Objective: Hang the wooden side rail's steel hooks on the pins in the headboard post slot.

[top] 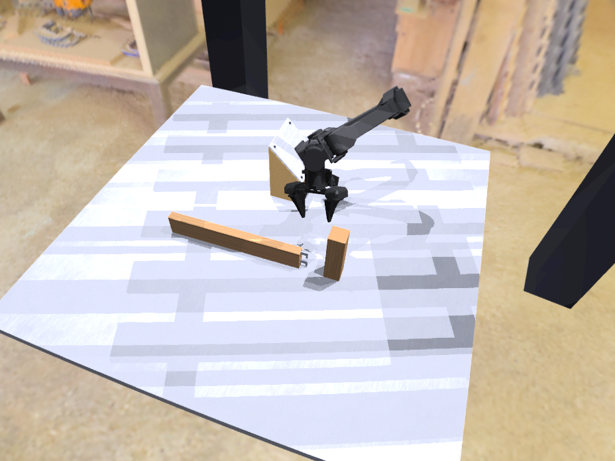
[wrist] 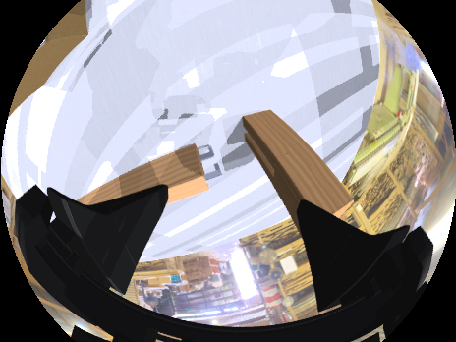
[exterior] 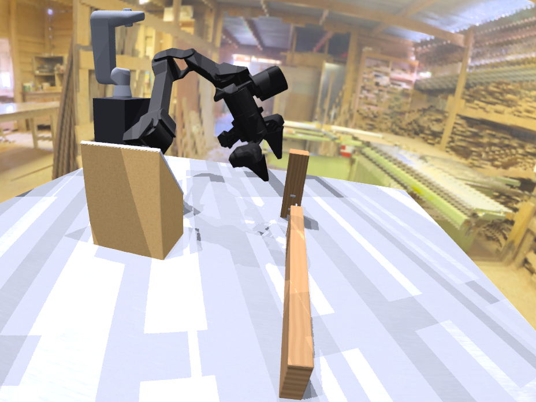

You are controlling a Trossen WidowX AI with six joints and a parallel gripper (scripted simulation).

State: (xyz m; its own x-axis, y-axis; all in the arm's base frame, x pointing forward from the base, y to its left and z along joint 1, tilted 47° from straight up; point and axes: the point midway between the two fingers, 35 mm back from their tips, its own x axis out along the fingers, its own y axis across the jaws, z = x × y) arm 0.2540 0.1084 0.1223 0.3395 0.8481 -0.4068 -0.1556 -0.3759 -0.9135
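Now: the headboard post 50 mm ahead of my gripper tip, 90 mm to the left of it and 70 mm below it.
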